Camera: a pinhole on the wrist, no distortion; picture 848 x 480 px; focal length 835.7 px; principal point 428.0 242.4 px. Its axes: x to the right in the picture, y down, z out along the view. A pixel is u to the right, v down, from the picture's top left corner.
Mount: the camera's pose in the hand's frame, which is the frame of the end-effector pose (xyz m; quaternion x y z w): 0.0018 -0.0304 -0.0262 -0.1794 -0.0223 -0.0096 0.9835
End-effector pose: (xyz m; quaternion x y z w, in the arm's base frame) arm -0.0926 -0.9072 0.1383 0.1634 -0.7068 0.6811 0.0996
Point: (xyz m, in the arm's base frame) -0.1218 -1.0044 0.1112
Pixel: 610.9 353.1
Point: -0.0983 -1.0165 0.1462
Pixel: 571.7 83.7
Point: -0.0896 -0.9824 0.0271
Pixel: outside the picture
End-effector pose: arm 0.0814 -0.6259 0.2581 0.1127 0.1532 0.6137 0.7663
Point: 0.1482 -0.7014 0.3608
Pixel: outside the picture
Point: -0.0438 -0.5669 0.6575
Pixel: outside the picture
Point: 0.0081 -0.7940 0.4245
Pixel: outside the picture
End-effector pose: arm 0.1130 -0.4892 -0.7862 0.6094 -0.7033 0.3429 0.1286
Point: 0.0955 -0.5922 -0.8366
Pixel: 773.8 331.6
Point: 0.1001 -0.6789 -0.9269
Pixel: 665.5 220.6
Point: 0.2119 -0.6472 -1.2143
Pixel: 181.3 63.5
